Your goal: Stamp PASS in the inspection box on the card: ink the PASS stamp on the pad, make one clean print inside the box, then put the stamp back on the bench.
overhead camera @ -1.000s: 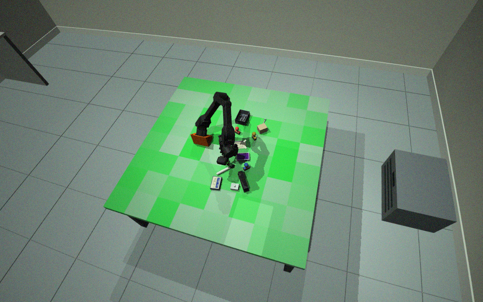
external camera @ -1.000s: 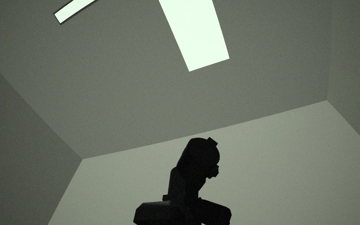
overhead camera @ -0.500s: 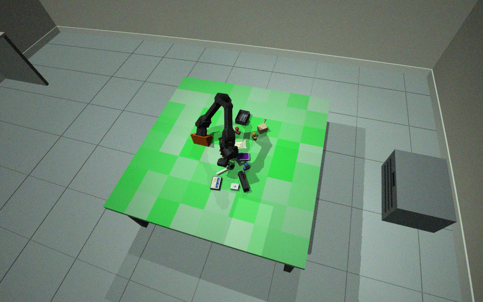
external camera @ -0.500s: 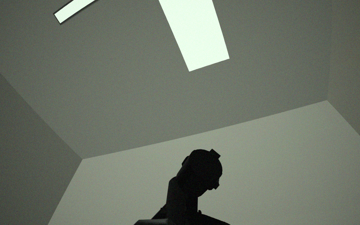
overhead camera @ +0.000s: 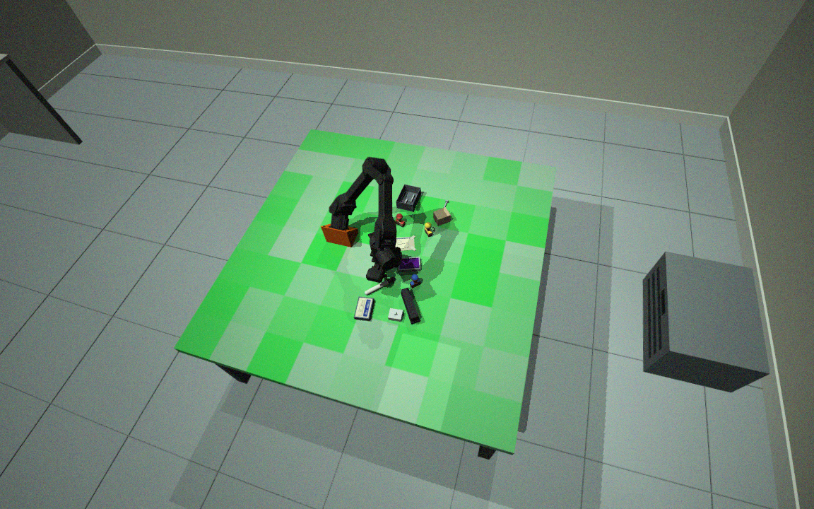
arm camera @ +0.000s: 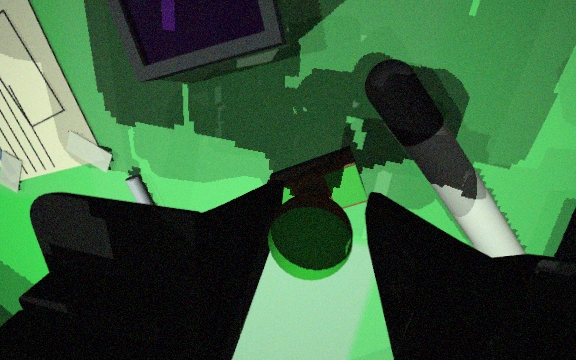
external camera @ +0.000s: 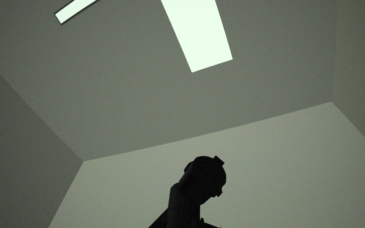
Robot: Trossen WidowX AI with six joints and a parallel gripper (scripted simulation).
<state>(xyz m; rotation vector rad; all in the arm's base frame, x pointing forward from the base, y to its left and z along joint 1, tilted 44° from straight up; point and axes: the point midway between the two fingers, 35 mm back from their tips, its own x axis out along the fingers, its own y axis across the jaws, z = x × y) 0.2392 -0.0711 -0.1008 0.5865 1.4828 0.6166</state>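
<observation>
Now: the green-knobbed stamp right at my gripper tip. Also, from my gripper tip: white marker (20 mm ahead, 50 mm to the right, 10 mm below); purple ink pad (90 mm ahead, 70 mm to the left, 20 mm below); blue-knobbed stamp (140 mm ahead, 10 mm to the right).
</observation>
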